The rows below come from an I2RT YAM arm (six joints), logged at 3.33 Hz.
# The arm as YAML. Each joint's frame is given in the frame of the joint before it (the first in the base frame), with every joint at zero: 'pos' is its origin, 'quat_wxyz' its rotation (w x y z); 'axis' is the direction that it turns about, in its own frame. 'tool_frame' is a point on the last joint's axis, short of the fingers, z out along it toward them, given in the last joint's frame.
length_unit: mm
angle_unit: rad
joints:
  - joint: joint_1
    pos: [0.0, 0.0, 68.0]
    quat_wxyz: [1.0, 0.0, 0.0, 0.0]
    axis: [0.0, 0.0, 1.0]
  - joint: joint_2
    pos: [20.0, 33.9, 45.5]
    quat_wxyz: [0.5, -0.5, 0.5, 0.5]
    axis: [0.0, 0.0, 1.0]
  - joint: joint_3
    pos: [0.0, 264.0, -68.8]
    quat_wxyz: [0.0, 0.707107, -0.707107, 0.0]
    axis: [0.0, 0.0, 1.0]
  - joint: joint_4
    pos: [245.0, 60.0, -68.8]
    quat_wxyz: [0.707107, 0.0, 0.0, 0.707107]
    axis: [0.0, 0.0, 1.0]
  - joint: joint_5
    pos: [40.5, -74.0, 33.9]
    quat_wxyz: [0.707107, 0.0, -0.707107, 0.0]
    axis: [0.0, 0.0, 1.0]
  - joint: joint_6
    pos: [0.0, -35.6, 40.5]
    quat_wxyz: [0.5, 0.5, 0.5, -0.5]
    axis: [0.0, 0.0, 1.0]
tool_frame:
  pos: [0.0, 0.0, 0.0]
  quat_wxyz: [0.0, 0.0, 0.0, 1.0]
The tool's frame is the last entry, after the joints.
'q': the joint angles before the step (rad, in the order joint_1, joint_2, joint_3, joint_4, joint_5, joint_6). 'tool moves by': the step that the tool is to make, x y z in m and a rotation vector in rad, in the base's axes. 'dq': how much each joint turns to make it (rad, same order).
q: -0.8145, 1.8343, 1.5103, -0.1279, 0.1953, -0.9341
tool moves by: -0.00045, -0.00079, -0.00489, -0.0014, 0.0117, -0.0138
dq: -0.0007, 0.0041, -0.0119, 0.0096, 0.0159, -0.0028
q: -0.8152, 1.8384, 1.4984, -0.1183, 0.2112, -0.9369
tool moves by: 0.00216, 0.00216, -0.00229, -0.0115, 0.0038, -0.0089
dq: 0.0086, 0.0001, -0.0117, 0.0179, 0.0204, -0.0019
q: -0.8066, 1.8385, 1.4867, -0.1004, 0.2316, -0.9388
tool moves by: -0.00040, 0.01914, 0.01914, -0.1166, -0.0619, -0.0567
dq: 0.0388, -0.0726, -0.0657, 0.1193, 0.1029, 0.0007
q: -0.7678, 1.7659, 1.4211, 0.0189, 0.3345, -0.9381
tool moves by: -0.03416, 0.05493, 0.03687, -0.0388, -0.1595, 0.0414
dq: 0.0418, -0.2579, -0.1775, 0.0372, -0.0208, 0.0813
